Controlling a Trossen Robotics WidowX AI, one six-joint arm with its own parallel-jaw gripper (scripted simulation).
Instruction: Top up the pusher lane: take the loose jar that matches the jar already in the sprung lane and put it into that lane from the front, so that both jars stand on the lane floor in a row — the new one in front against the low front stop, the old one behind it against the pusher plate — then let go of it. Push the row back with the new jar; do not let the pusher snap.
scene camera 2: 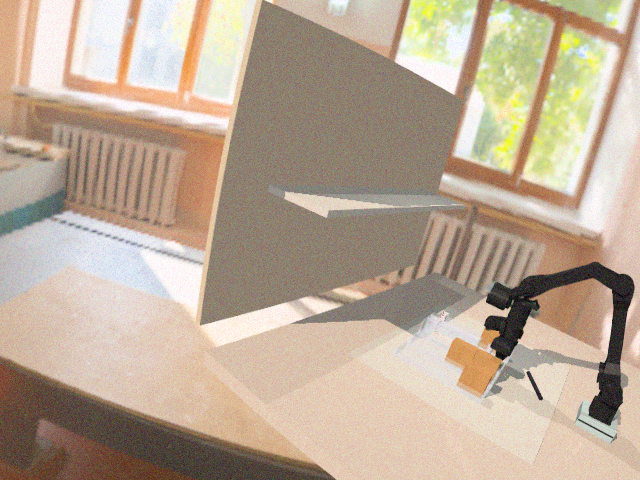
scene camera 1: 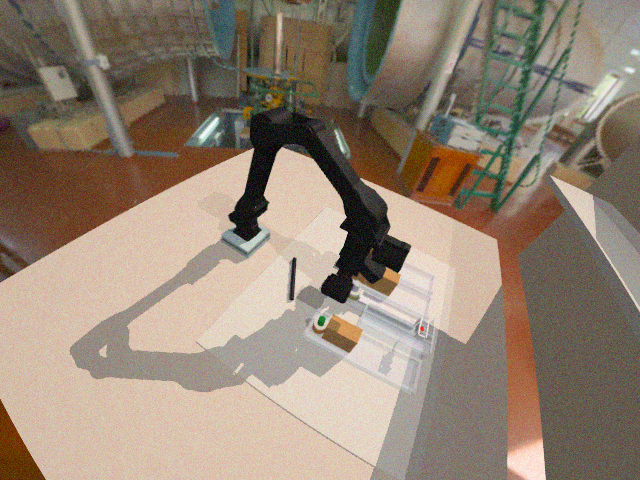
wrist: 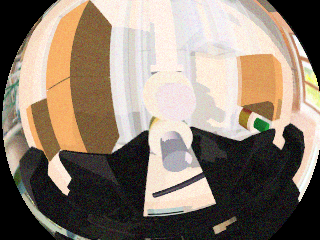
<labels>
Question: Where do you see a brown box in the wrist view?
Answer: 81,108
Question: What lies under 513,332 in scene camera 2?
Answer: My gripper.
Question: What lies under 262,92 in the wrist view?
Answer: A brown box.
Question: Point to a brown box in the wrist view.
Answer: At 39,121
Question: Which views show my gripper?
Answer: Scene camera 2, scene camera 1 and the wrist view: all of them.
</labels>
